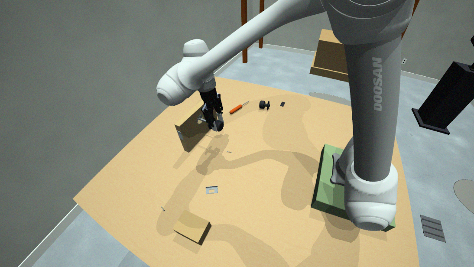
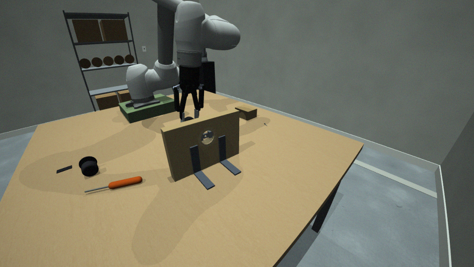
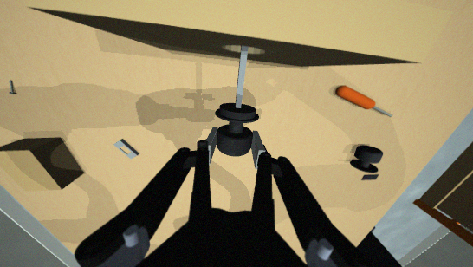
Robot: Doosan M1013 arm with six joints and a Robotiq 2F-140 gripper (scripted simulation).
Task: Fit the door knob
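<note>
Right now my hand is 14 cm short of the latch, 3 cm above it and 1 cm to the left of it. From my hand the other things lie so: upright wooden panel (14 cm ahead, 4 cm below, 1 cm to the right); orange-handled screwdriver (35 cm to the right, 15 cm below, 2 cm ahead); wooden block (48 cm to the left, 13 cm below, 13 cm behind).
</note>
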